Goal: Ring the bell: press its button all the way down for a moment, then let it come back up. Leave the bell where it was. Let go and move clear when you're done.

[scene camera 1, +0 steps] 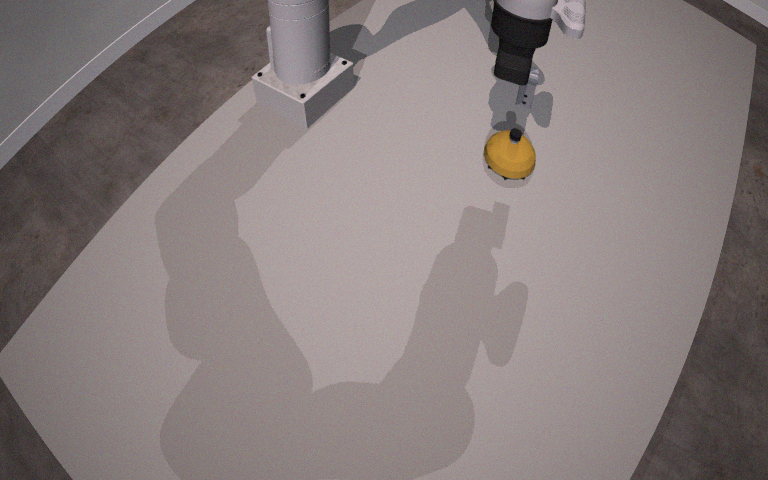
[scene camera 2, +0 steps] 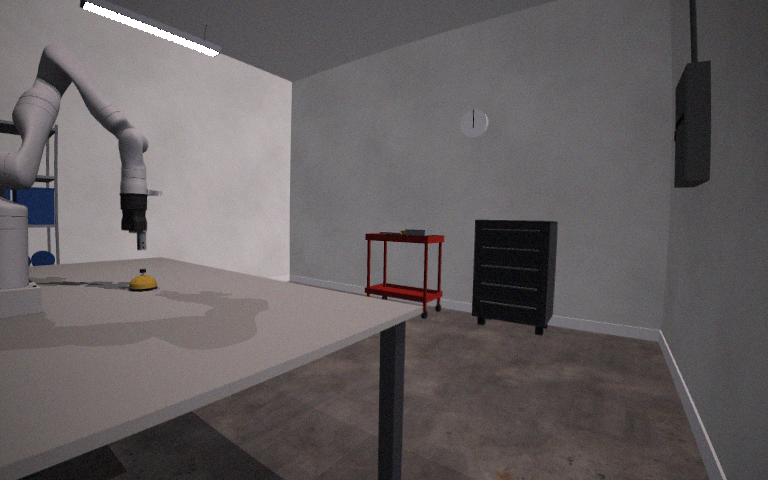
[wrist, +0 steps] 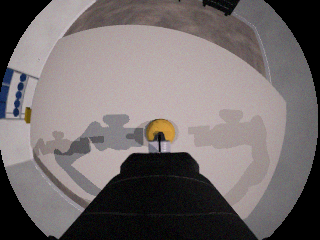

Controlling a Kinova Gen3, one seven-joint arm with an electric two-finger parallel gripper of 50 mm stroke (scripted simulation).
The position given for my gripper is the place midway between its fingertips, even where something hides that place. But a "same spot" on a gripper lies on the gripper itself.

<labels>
My gripper shows in scene camera 1, in scene camera 2 and in the wrist view (159, 140). The same spot on my gripper: (scene camera 2: 141, 235) is (scene camera 1: 527, 83).
</labels>
